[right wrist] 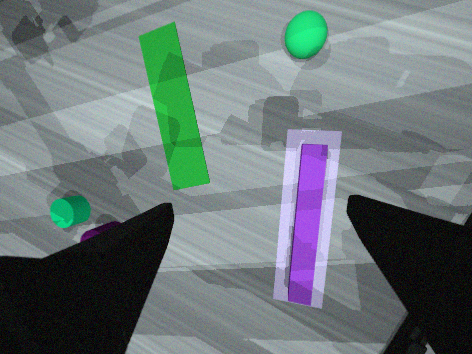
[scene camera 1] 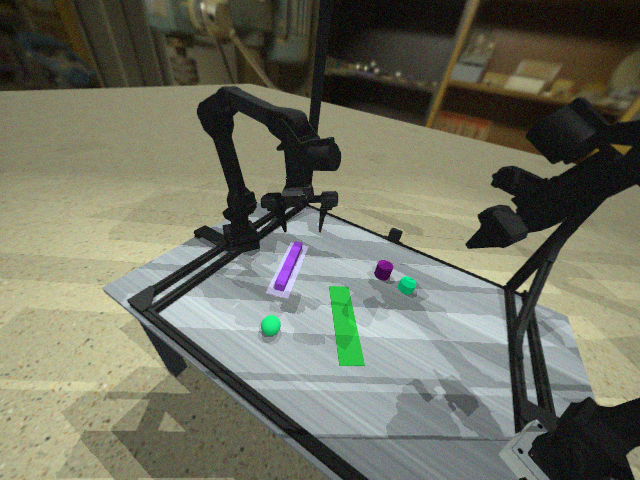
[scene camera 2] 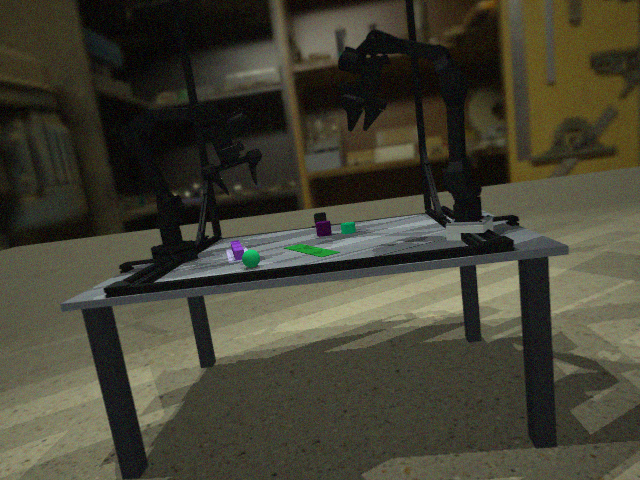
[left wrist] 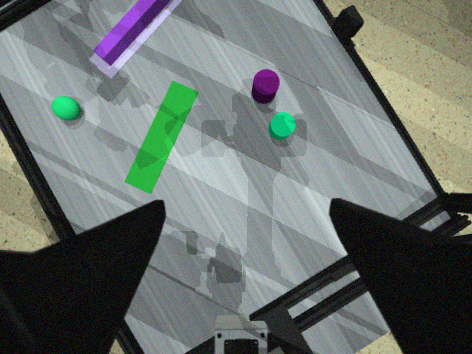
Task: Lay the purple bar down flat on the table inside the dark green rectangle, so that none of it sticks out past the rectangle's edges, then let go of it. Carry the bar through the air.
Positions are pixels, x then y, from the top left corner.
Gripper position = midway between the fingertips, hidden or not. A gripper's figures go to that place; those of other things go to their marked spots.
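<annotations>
Left gripper (scene camera 1: 480, 241), mine: 0.56 m from the lens. My right gripper (scene camera 1: 302, 232): 0.63 m from the lens.
</annotations>
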